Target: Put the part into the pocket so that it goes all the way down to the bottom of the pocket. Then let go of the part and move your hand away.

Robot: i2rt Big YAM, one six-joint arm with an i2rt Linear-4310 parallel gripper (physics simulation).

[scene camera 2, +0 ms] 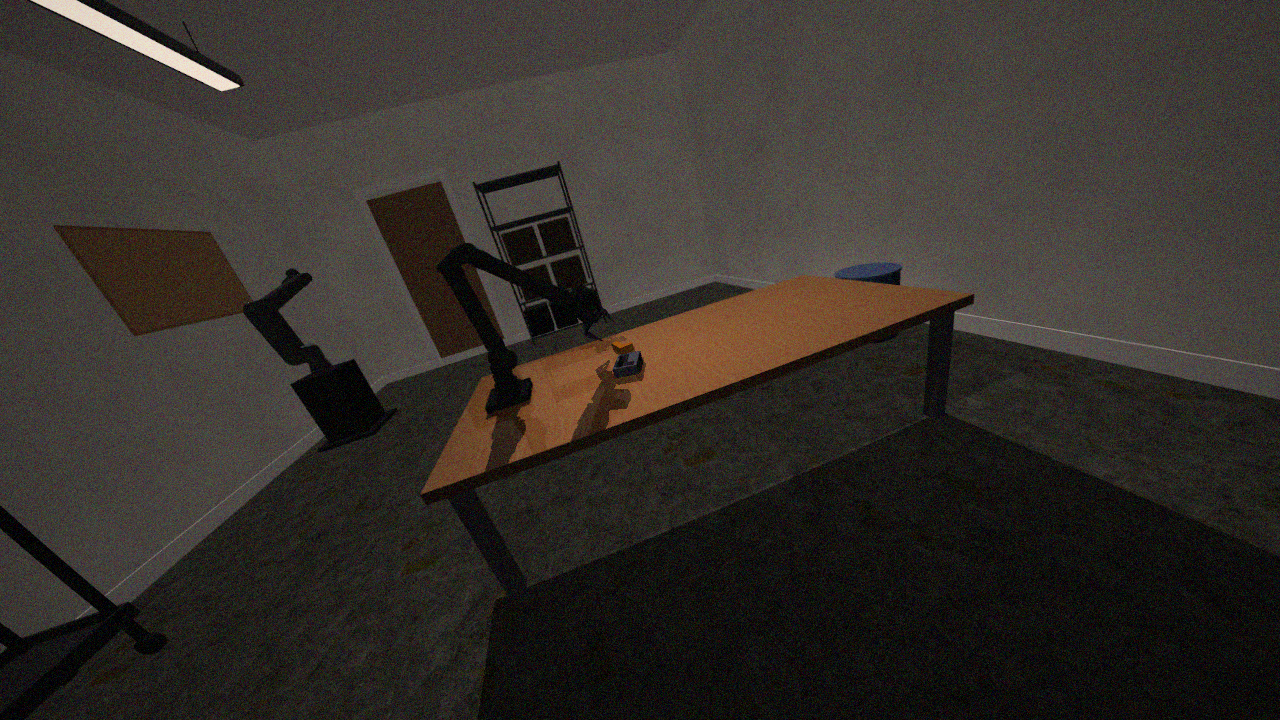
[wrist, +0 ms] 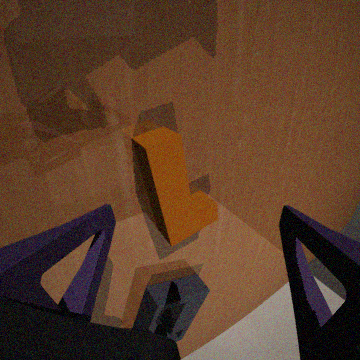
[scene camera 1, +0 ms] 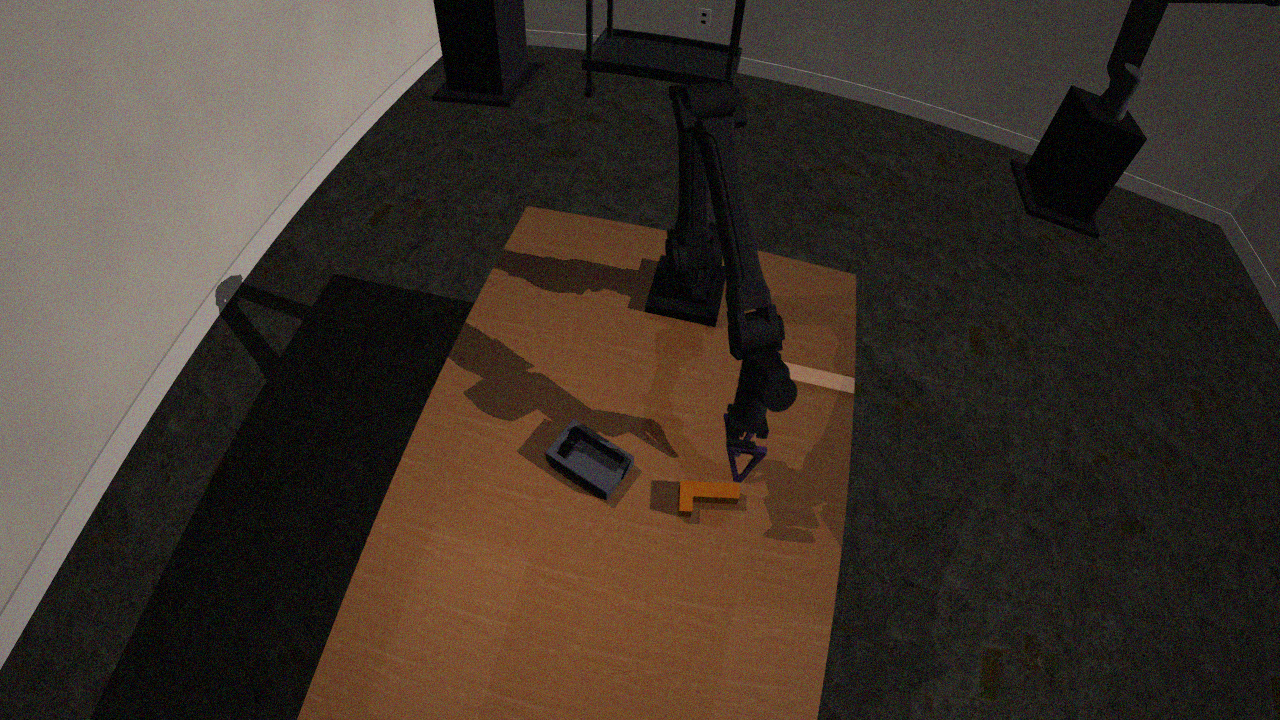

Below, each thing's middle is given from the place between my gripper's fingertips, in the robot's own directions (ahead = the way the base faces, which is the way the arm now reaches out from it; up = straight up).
Now: the orange L-shaped block (scene camera 1: 689,491) 80 mm below my hand, 40 mm ahead of it and 30 mm to the right of it. From my hand the other things lie so: pocket tray (scene camera 1: 598,464): 260 mm to the right, 70 mm below, 20 mm ahead.
